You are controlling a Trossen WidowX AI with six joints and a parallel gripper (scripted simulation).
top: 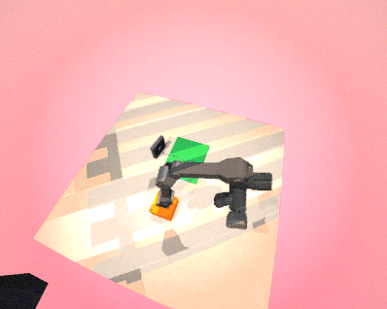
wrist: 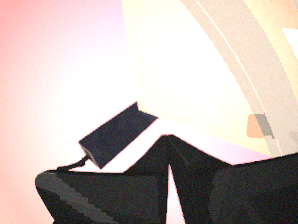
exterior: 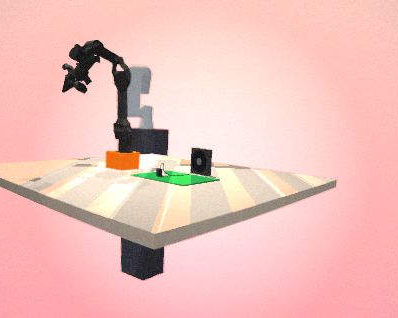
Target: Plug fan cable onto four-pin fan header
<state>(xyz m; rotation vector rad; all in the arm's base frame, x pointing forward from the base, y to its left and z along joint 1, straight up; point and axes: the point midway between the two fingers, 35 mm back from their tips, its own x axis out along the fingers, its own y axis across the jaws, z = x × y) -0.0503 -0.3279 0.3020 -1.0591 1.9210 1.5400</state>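
My gripper tip is now 350 mm short of the dark fan plug, 330 mm above it and 280 mm to the right of it. From my gripper tip the other things lie so: black fan (500 mm to the left, 400 mm ahead, 290 mm below); green board (400 mm ahead, 370 mm below, 320 mm to the left); white fan header (350 mm below, 350 mm ahead, 320 mm to the left).
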